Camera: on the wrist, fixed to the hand. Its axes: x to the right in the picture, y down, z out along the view.
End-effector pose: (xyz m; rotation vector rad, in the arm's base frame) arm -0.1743 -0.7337 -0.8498 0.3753 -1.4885 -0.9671
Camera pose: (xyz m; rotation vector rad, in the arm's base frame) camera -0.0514 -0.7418 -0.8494 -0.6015 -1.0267 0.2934
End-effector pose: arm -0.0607 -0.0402 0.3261 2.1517 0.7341 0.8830
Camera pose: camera -0.1522 -0.0277 0.4076 -2.2800 1.0226 -1.8552
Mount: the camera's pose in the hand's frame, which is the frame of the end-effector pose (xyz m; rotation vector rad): -0.0169 0.0332 -0.1174 -0.0352 0.3012 1.5286
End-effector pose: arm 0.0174 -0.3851 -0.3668 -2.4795 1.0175 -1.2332
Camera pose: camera -0.0955 -0.3840 -0.3176 -0.8079 2.2368 -0.9005
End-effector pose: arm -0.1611 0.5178 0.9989 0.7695 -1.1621 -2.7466
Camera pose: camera -0.0958 0.4211 0.9595 0.0856 -0.9434 -1.3075
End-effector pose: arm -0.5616 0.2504 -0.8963 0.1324 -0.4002 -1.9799
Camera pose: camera -0.4941 0.2272 -0.9966 0.0568 -0.1460 -0.4438
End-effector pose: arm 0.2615 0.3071 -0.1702 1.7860 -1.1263 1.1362
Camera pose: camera 0.1923 0.4048 -0.1414 0.3908 -2.3115 2.0163
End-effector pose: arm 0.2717 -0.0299 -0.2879 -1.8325 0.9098 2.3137
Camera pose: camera 0.3662 -0.1075 -0.2735 0.7612 -1.4460 -1.1264
